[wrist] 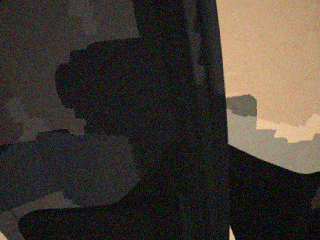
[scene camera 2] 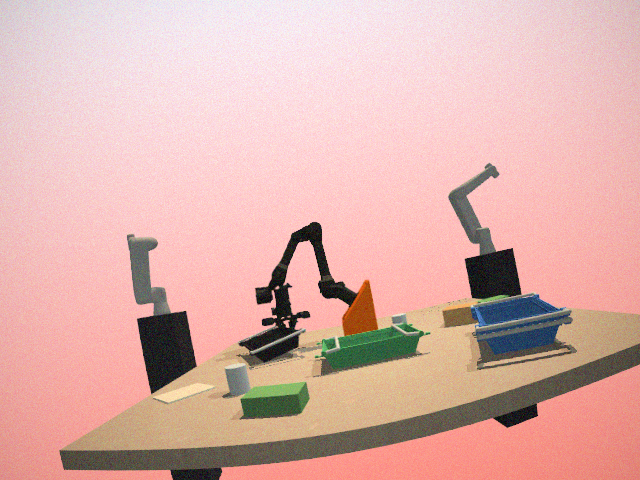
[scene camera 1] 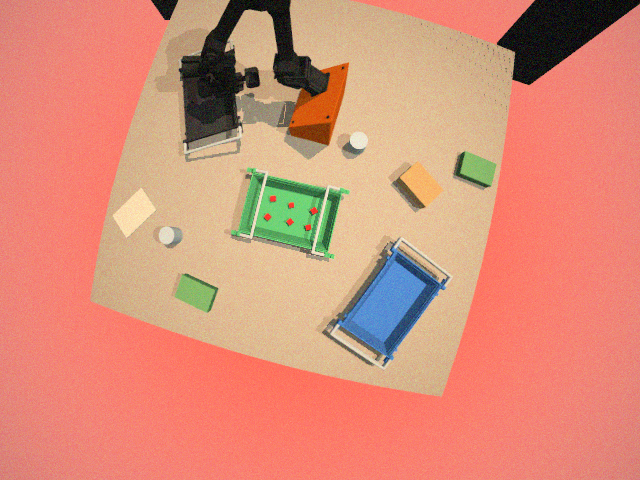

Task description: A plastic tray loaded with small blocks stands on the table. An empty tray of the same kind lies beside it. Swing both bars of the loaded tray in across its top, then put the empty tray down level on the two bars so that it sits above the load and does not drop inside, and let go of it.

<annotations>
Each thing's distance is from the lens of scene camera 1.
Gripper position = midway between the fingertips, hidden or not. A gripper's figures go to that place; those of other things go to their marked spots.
gripper (scene camera 1: 234, 93): 115 cm
orange block (scene camera 1: 416, 181): 106 cm
cream card (scene camera 1: 138, 208): 123 cm
The marked spots on the orange block and the cream card are 91 cm apart.
</annotations>
